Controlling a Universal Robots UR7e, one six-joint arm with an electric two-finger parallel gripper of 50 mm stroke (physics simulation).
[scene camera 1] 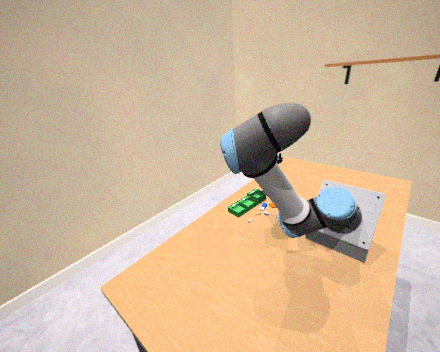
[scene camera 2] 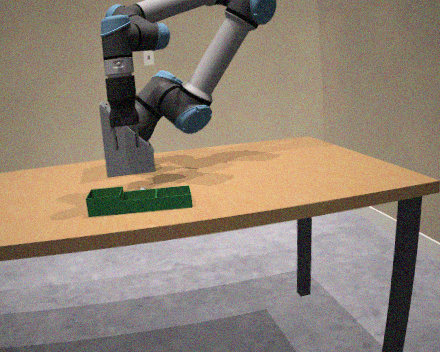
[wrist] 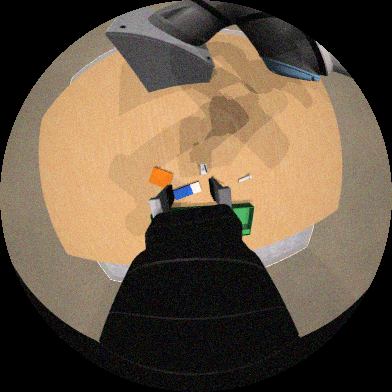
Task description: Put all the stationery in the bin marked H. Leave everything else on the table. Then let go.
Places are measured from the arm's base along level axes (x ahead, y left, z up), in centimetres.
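Pixels of known places: gripper, fingertip midpoint: (scene camera 2: 127, 148) (wrist: 190, 188); arm's base, origin of the base link: (scene camera 2: 130, 127) (wrist: 177, 27).
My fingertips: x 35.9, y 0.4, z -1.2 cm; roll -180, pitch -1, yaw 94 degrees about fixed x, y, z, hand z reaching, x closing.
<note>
For each thing: its middle in the pictures, then the offset to it from my fingertips. Level surfaces: height alone.
- eraser, body centre: (wrist: 186, 190) (scene camera 1: 263, 206) dx +3.2, dy -1.3, dz -12.3 cm
- orange block, body centre: (wrist: 160, 177) (scene camera 1: 274, 205) dx -0.5, dy -7.1, dz -12.4 cm
- small grey sharpener-like piece, body centre: (wrist: 203, 168) (scene camera 1: 266, 213) dx -1.6, dy +3.0, dz -12.4 cm
- small pale bolt-like piece, body centre: (wrist: 244, 178) (scene camera 1: 250, 220) dx +1.3, dy +13.2, dz -12.4 cm
- thin brass-coloured piece, body centre: (scene camera 1: 257, 213) dx +1.7, dy +6.1, dz -12.4 cm
- green three-compartment bin, body centre: (scene camera 2: 139, 198) (wrist: 204, 224) (scene camera 1: 247, 201) dx +11.8, dy +2.3, dz -10.6 cm
- wooden table, its level: dz -12.9 cm
My gripper (scene camera 2: 127, 146) (wrist: 190, 188) is open and empty, high above the table; its fingers flank the blue and white eraser in the wrist view. The eraser (scene camera 1: 263, 206) (wrist: 187, 190) lies flat by an orange block (scene camera 1: 272, 205) (wrist: 161, 177). A small grey sharpener-like piece (scene camera 1: 266, 214) (wrist: 203, 169) and a small pale bolt-like piece (scene camera 1: 250, 220) (wrist: 244, 178) lie nearby. A thin brass-coloured piece (scene camera 1: 258, 214) does not show in the wrist view. The green three-compartment bin (scene camera 1: 250, 208) (scene camera 2: 140, 204) (wrist: 251, 220) is partly hidden by the gripper in the wrist view. The letters cannot be read.
The robot's grey base block (scene camera 1: 336, 245) (scene camera 2: 127, 160) (wrist: 170, 67) stands on the wooden table (scene camera 1: 210, 280) (scene camera 2: 280, 175) (wrist: 80, 165), behind the small objects as seen from scene camera 2. The bin stands near a long table edge. Arm shadows fall across the table.
</note>
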